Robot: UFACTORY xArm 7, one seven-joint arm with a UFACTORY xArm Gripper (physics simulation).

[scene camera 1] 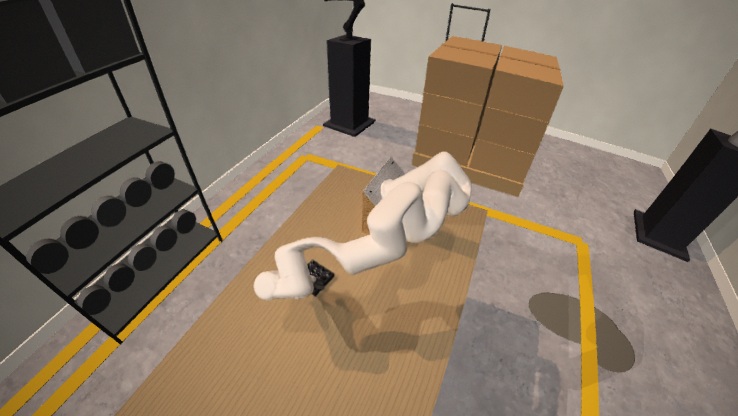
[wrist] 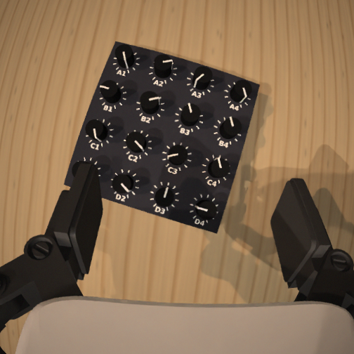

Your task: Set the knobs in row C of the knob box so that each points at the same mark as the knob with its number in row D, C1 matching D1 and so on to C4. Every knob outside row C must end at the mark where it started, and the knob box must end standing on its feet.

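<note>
The black knob box (scene camera 1: pixel 322 275) (wrist: pixel 157 130) lies knobs up on the wooden table, turned slightly in the wrist view. There, knob C1 (wrist: pixel 96 130) points down, C2 (wrist: pixel 136 142) lower right, C3 (wrist: pixel 177 155) left and C4 (wrist: pixel 219 167) up. D2 (wrist: pixel 123 184) points lower right, D3 (wrist: pixel 165 197) up and slightly right, D4 (wrist: pixel 205 209) left. D1 (wrist: pixel 82 169) is partly behind the left finger, its pointer hidden. My gripper (wrist: pixel 191 193) is open and empty above the box's lower edge. In the scene view the arm hides most of the gripper and part of the box.
The wooden table top (scene camera 1: pixel 289 361) (wrist: pixel 300 40) carries the box. A brown block with a grey slanted plate (scene camera 1: pixel 382 178) stands beside the arm's base end. A shelf rack (scene camera 1: pixel 161 95) with round weights stands left; stacked cartons (scene camera 1: pixel 457 108) and a black pedestal (scene camera 1: pixel 348 82) stand behind.
</note>
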